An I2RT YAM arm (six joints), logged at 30 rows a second.
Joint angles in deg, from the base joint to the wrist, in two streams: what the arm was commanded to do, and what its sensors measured. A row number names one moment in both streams.
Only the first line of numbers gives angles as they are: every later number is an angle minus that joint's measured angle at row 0.
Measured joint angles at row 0:
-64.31 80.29 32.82 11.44 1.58 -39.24
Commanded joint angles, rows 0 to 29:
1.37 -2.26 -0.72 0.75 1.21 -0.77
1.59 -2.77 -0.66 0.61 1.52 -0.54
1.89 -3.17 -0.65 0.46 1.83 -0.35
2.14 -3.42 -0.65 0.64 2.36 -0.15
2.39 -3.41 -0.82 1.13 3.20 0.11
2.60 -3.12 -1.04 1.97 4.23 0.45
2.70 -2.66 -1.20 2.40 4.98 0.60
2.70 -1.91 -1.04 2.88 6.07 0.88
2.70 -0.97 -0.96 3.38 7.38 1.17
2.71 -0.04 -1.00 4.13 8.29 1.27
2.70 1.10 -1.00 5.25 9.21 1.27
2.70 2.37 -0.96 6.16 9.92 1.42
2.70 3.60 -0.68 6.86 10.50 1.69
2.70 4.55 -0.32 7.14 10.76 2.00
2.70 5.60 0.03 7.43 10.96 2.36
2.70 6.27 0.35 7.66 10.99 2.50
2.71 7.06 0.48 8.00 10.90 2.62
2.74 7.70 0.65 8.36 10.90 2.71
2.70 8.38 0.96 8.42 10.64 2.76
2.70 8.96 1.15 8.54 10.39 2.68
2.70 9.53 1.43 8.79 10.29 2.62
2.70 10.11 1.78 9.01 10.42 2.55
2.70 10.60 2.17 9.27 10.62 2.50
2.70 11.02 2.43 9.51 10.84 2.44
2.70 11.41 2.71 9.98 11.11 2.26
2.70 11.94 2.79 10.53 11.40 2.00
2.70 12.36 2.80 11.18 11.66 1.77
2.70 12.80 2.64 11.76 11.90 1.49
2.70 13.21 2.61 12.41 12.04 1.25
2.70 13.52 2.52 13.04 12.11 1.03
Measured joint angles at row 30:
2.55 12.50 0.50 9.62 11.17 1.48
